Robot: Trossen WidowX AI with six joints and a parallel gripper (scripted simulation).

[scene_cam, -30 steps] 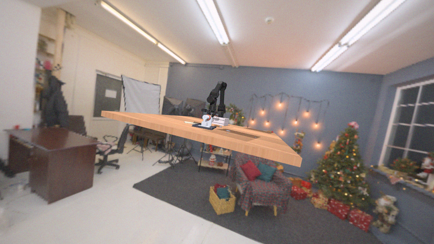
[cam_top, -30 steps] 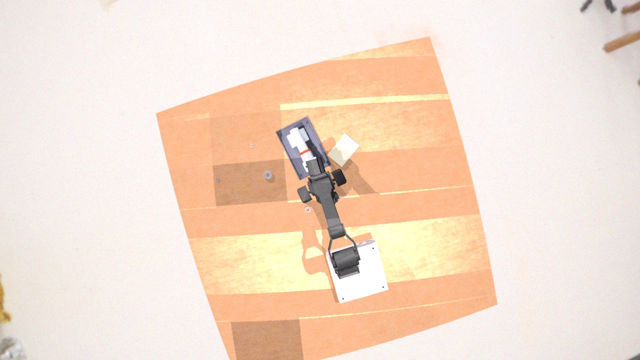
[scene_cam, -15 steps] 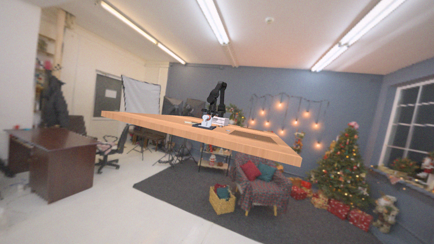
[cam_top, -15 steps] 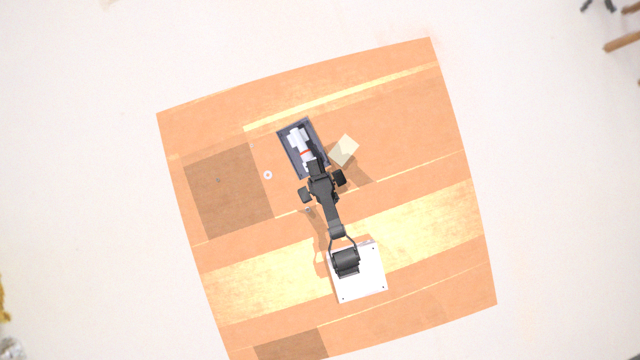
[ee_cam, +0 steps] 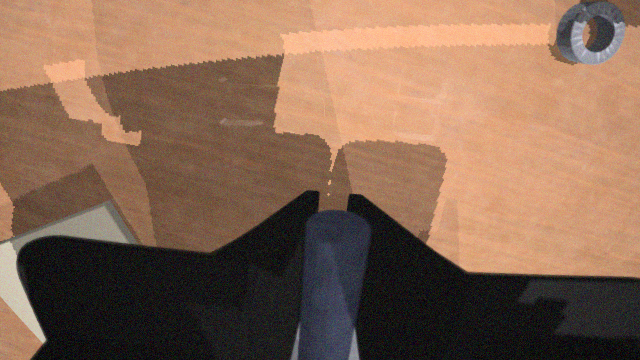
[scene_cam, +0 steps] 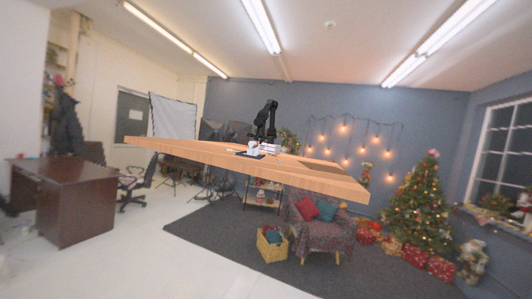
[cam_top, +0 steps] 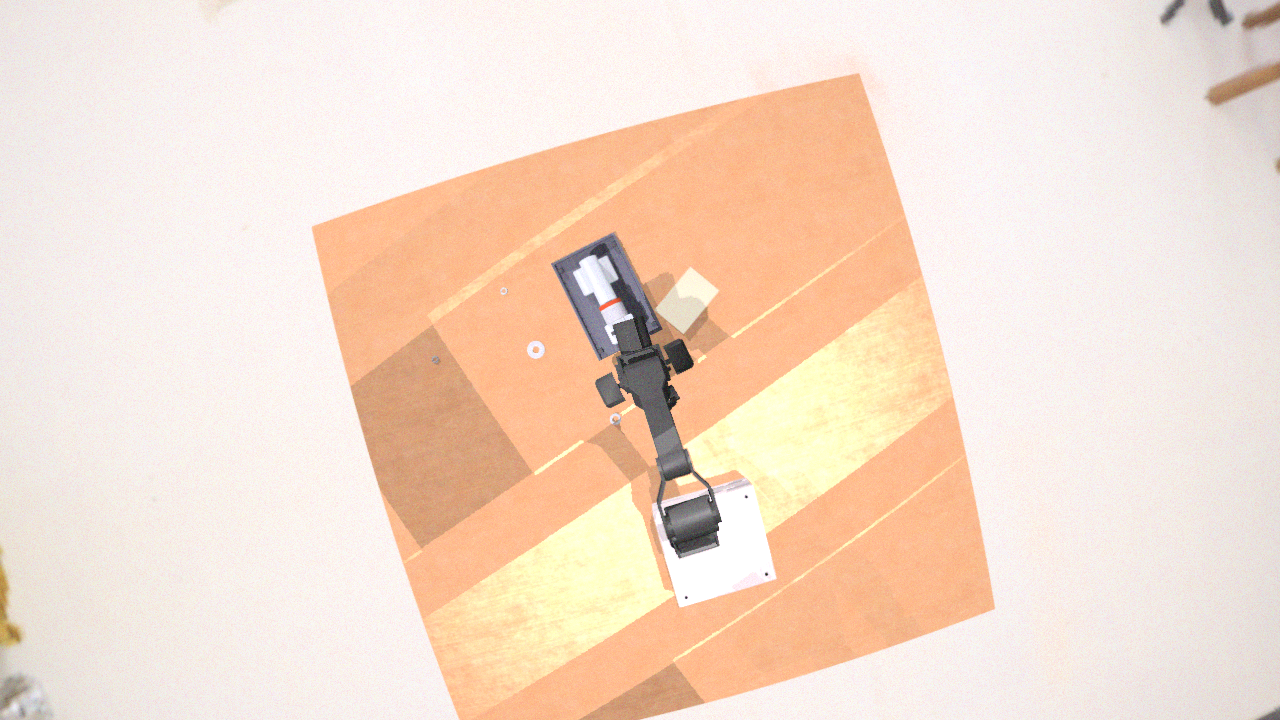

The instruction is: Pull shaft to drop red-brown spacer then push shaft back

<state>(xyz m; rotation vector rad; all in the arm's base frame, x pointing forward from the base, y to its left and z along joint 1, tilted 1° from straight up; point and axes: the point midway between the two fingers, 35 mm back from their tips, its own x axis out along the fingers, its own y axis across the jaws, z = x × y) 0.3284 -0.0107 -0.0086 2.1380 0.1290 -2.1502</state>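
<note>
My gripper tip is 80 mm short of the dark grey shaft, 10 mm to the right of it and 30 mm below it. Also, from my gripper tip: red-brown spacer: 150 mm ahead, 20 mm to the left, 30 mm above; cream flat block: 110 mm ahead, 130 mm to the right, 40 mm below.
</note>
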